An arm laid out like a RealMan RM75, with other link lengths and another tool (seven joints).
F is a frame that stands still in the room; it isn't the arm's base.
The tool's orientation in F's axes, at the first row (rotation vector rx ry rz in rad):
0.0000 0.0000 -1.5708
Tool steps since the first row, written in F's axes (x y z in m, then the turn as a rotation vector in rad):
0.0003 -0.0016 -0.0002 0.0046 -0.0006 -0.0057
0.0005 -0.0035 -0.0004 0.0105 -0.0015 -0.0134
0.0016 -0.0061 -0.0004 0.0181 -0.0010 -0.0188
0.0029 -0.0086 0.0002 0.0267 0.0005 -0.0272
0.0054 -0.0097 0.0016 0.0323 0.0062 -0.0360
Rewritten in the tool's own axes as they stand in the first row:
0.0016 0.0003 -0.0002 0.0006 0.0046 -0.0057
0.0035 0.0005 -0.0004 0.0015 0.0105 -0.0134
0.0061 0.0016 -0.0004 0.0010 0.0181 -0.0188
0.0086 0.0029 0.0002 -0.0005 0.0267 -0.0272
0.0097 0.0054 0.0016 -0.0062 0.0323 -0.0360

